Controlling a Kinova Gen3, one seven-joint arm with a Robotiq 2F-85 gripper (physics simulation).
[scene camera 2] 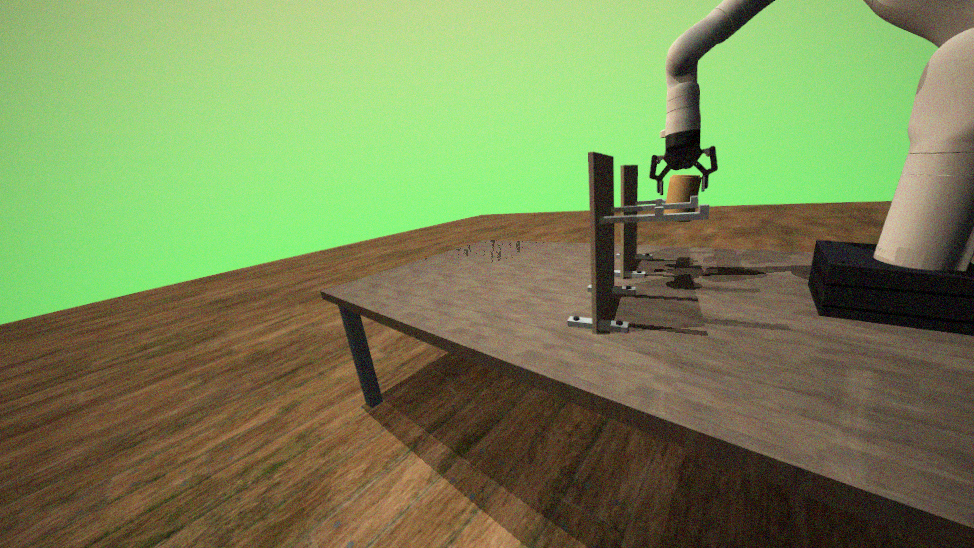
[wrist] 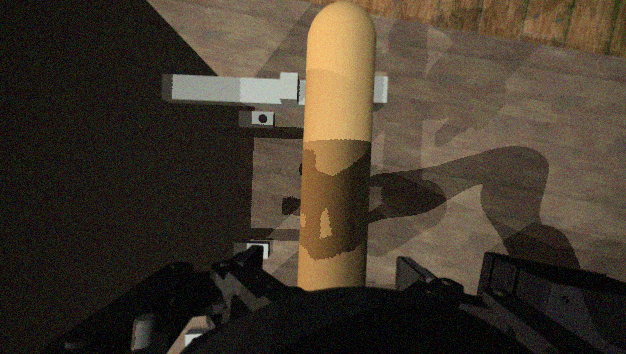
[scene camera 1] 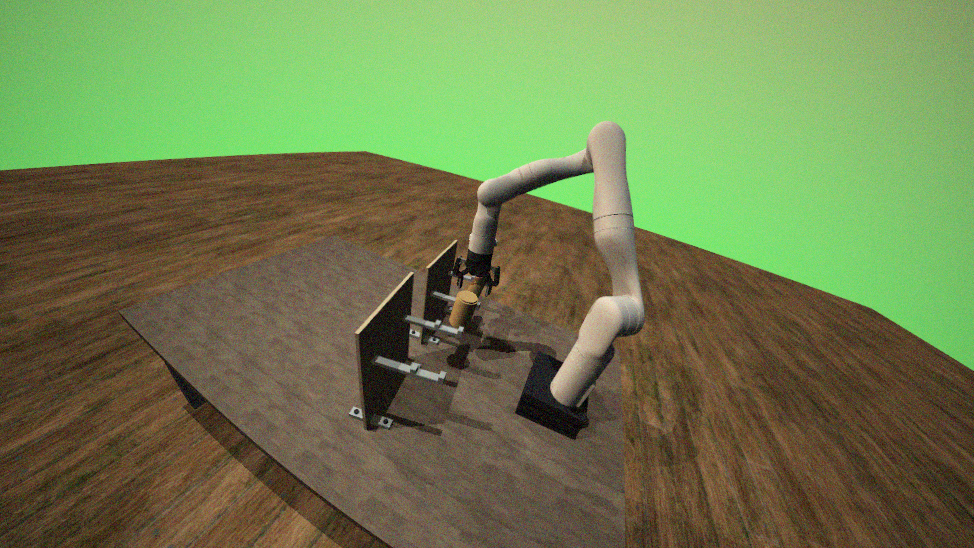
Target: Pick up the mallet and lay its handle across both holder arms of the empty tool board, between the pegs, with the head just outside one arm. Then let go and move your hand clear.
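Places are measured from the arm's base along level axes (x ahead, y left, z up), in metres.
Pixels of known places: gripper, between the fingertips: [wrist: 328, 266] [scene camera 1: 473, 291]; arm's base, origin of its link: [scene camera 2: 913, 261] [scene camera 1: 565, 391].
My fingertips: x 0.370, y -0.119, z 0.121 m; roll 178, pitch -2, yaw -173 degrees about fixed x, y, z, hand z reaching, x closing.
Observation:
For each thing: its middle in the pictures, then the offset to it from my fingertips. Level surfaces: height alone.
- far tool board, middle of its body: [wrist: 244, 192] [scene camera 2: 650, 217] [scene camera 1: 453, 294] 0.079 m ahead, 0.028 m right, 0.064 m down
- mallet's head, middle of its body: [scene camera 2: 681, 198] [scene camera 1: 463, 309] 0.018 m back, 0.106 m left, 0.002 m down
- table, height of its surface: 0.213 m down
The mallet's tan handle [scene camera 1: 474, 288] [wrist: 337, 115] lies along the holder arms of the far tool board [scene camera 1: 441, 279] [scene camera 2: 628, 231]. In the wrist view it crosses one arm [wrist: 215, 90] between its pegs, its rounded end beyond that arm. The mallet's head [scene camera 1: 463, 310] [scene camera 2: 681, 189] is on the side toward the near board, just outside the far board's nearer arm [scene camera 1: 446, 297]. Contact at that nearer arm is hard to see. My gripper [scene camera 1: 475, 284] [scene camera 2: 682, 187] [wrist: 328, 266] is open above the handle, fingers spread wide to both sides of it, holding nothing.
The near tool board [scene camera 1: 384, 340] [scene camera 2: 601, 252] stands in line with the far one; its two arms [scene camera 1: 389, 364] [scene camera 1: 422, 321] carry nothing. One of its arms passes close to the mallet's head. The arm's black base [scene camera 1: 544, 398] [scene camera 2: 885, 286] is on the table [scene camera 1: 272, 327] [scene camera 2: 476, 299].

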